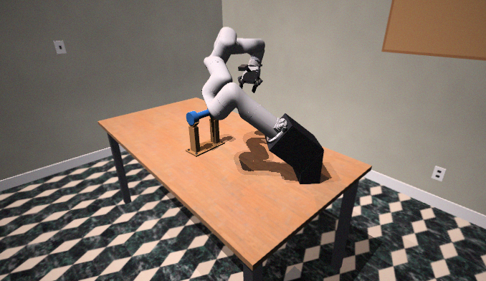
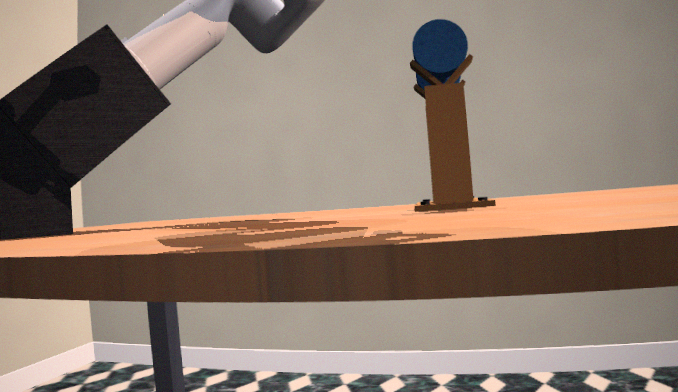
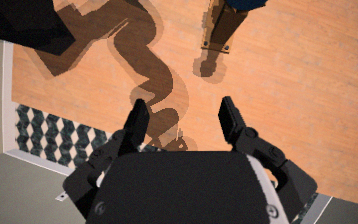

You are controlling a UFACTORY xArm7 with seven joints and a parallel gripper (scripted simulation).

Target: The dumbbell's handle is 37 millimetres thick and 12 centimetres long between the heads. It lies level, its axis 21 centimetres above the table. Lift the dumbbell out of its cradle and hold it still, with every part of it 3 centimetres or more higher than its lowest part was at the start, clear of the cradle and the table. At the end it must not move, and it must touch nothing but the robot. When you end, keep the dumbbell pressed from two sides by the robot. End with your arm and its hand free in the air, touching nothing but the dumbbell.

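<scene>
My hand is 30 cm to the right of the blue dumbbell, 9 cm above it and 2 cm short of it.
</scene>
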